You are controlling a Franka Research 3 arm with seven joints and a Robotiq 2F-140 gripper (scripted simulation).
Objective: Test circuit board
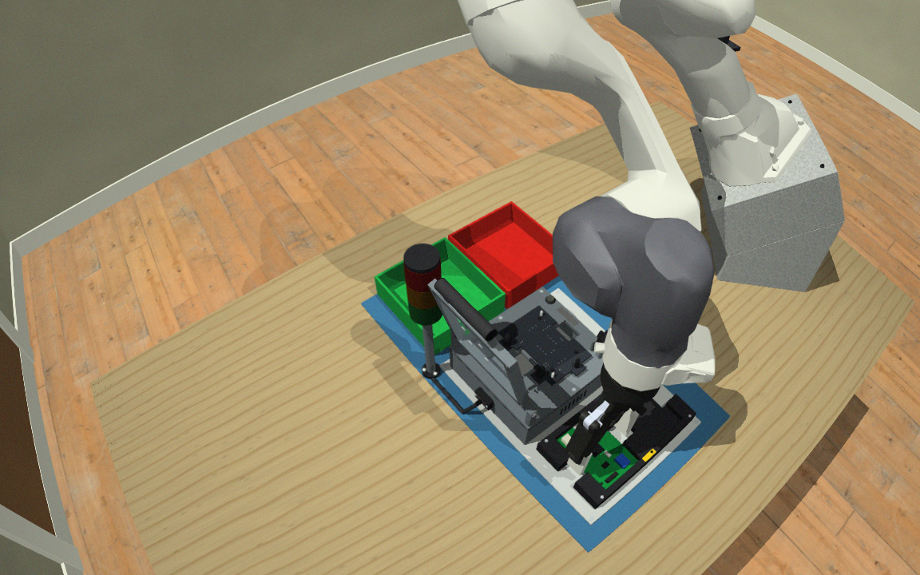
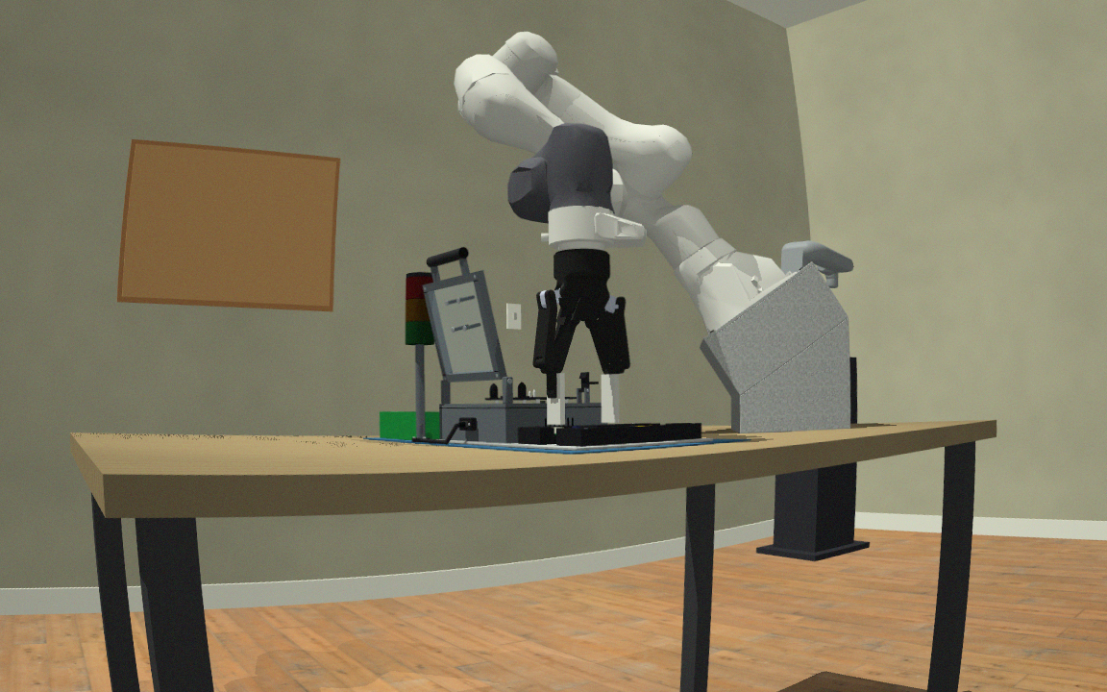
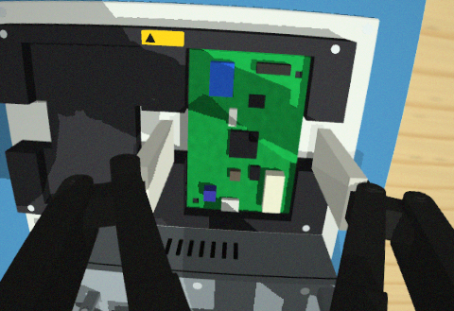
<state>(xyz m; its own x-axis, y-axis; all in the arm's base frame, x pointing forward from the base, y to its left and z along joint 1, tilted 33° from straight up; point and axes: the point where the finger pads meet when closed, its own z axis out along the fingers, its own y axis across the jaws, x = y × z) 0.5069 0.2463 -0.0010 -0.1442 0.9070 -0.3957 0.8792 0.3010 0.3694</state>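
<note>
Right now the green circuit board is 40 mm below my hand. From my hand the other things lie so: clear lid (160 mm to the right, 130 mm above, 110 mm ahead); then latch hook (130 mm to the right, 80 mm behind, 30 mm above); then tester plate (170 mm to the right, 10 mm behind, 10 mm above).
</note>
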